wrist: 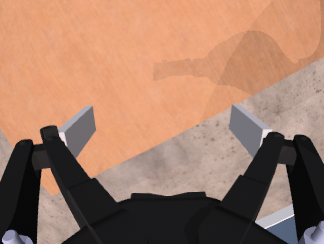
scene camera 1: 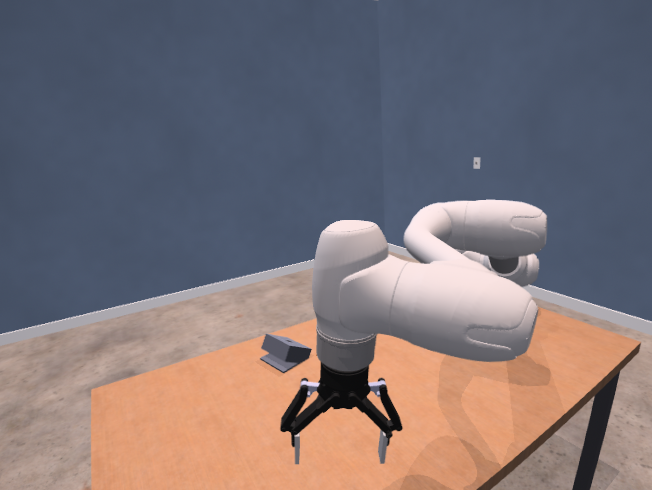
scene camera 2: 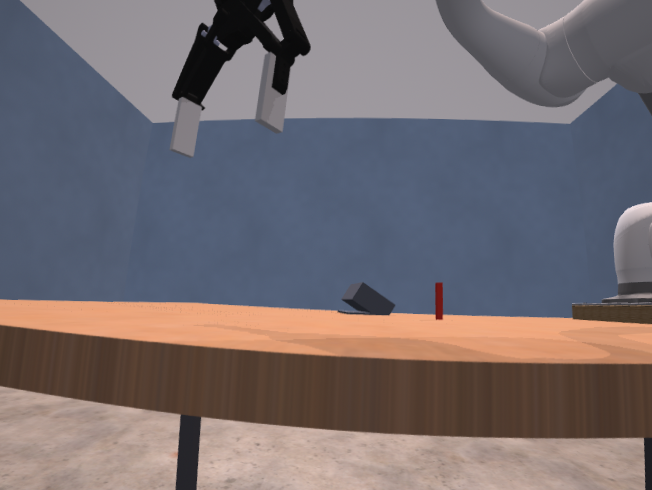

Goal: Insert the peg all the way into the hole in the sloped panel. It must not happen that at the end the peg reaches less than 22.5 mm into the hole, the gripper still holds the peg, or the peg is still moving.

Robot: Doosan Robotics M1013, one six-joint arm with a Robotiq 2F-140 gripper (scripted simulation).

Observation:
In view: my gripper (scene camera 2: pixel 218 141).
My gripper shows as well in the wrist view (wrist: pixel 162 117) and in scene camera 1 (scene camera 1: pixel 339 458).

